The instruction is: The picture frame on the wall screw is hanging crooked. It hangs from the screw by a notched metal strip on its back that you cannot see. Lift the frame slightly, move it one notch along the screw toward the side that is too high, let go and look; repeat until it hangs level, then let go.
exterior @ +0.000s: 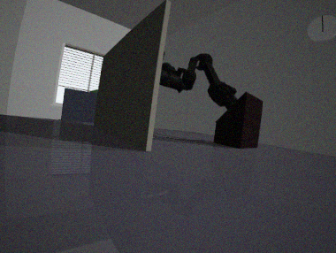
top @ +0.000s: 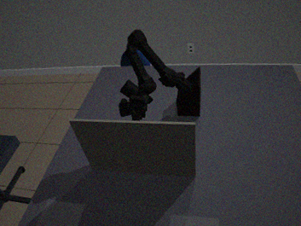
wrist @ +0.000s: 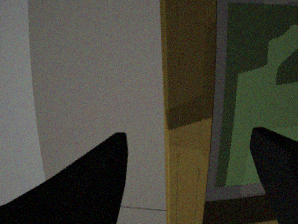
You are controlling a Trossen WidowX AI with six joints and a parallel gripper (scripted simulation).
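The picture frame lies 3 cm ahead of my gripper tip and 5 cm below it. From my gripper tip the other things lie so: wall panel 4 cm ahead, 1 cm to the left, 7 cm below.
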